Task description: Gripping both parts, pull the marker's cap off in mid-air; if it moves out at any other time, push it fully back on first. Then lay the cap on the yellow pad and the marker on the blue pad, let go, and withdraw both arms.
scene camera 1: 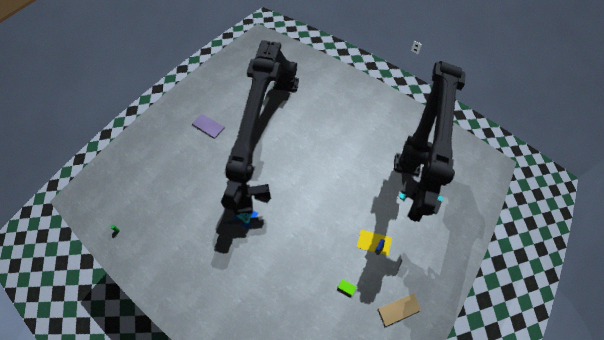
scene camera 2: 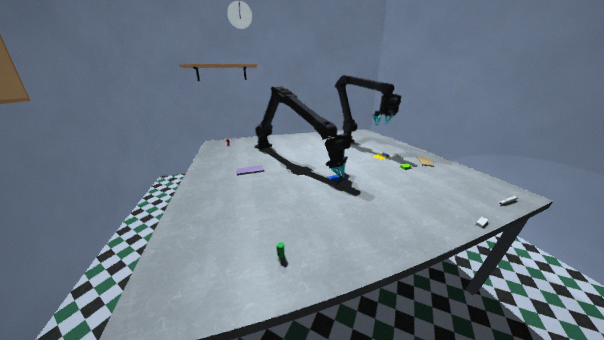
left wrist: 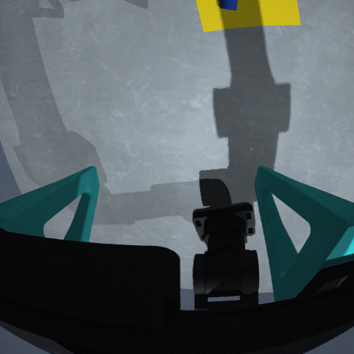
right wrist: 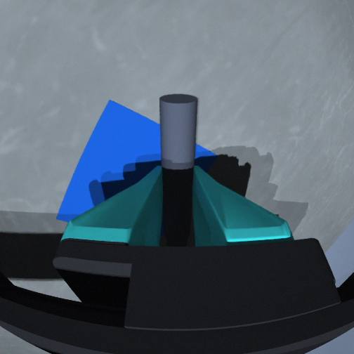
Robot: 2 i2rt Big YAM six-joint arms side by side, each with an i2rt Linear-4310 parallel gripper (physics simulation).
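Frame: origin at the left arm's base, x back, y right, z up, level; metres.
Where they show: left gripper, fingertip midpoint: [scene camera 2: 381, 124]; right gripper, fingertip midpoint: [scene camera 1: 247, 221] [scene camera 2: 342, 177]; left arm's base, link origin: [scene camera 1: 407, 165]; right arm's base, link origin: [scene camera 1: 286, 84] [scene camera 2: 263, 146].
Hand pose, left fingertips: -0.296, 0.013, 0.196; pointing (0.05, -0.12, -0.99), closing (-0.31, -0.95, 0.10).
Things, the pixels of their top centre, and the offset from my left fingertips, as dx, dy, dz.
- dark blue cap, top centre: [scene camera 1: 380, 245] [scene camera 2: 385, 153] -0.100, +0.077, -0.177
- yellow pad, top centre: [scene camera 1: 374, 242] [scene camera 2: 382, 156] -0.088, +0.098, -0.195
- blue pad, top centre: [scene camera 1: 245, 216] [scene camera 2: 337, 178] -0.088, +0.610, -0.195
- lime block, top centre: [scene camera 1: 347, 287] [scene camera 2: 406, 165] -0.283, +0.178, -0.180
- tan board, top centre: [scene camera 1: 400, 309] [scene camera 2: 425, 160] -0.335, -0.032, -0.188
- purple board, top centre: [scene camera 1: 207, 125] [scene camera 2: 250, 169] +0.303, +0.909, -0.188
- green cylinder, top centre: [scene camera 2: 280, 244] [scene camera 1: 112, 226] -0.288, +1.124, -0.148
The dark blue cap [scene camera 1: 380, 245] [scene camera 2: 385, 154] [left wrist: 229, 5] lies on the yellow pad [scene camera 1: 367, 239] [scene camera 2: 378, 157] [left wrist: 280, 15], partly cut off in the left wrist view. The grey marker body [right wrist: 178, 130] is between the fingers of my right gripper [right wrist: 177, 174] [scene camera 1: 245, 217] [scene camera 2: 339, 173], which is shut on it low at the blue pad [right wrist: 112, 145] [scene camera 1: 254, 214] [scene camera 2: 332, 177]. One end of the marker sticks out beyond the fingertips; its other end is hidden in shadow and behind the gripper. My left gripper [scene camera 1: 421, 197] [scene camera 2: 381, 121] [left wrist: 176, 174] is open and empty, high above the table.
A lime block [scene camera 1: 347, 287] [scene camera 2: 405, 166] and a tan board [scene camera 1: 399, 310] [scene camera 2: 425, 161] lie near the yellow pad. A purple board [scene camera 1: 208, 126] [scene camera 2: 250, 170] and a green cylinder [scene camera 1: 114, 229] [scene camera 2: 280, 250] are farther left. White items [scene camera 2: 508, 200] [scene camera 2: 482, 222] lie near the table edge.
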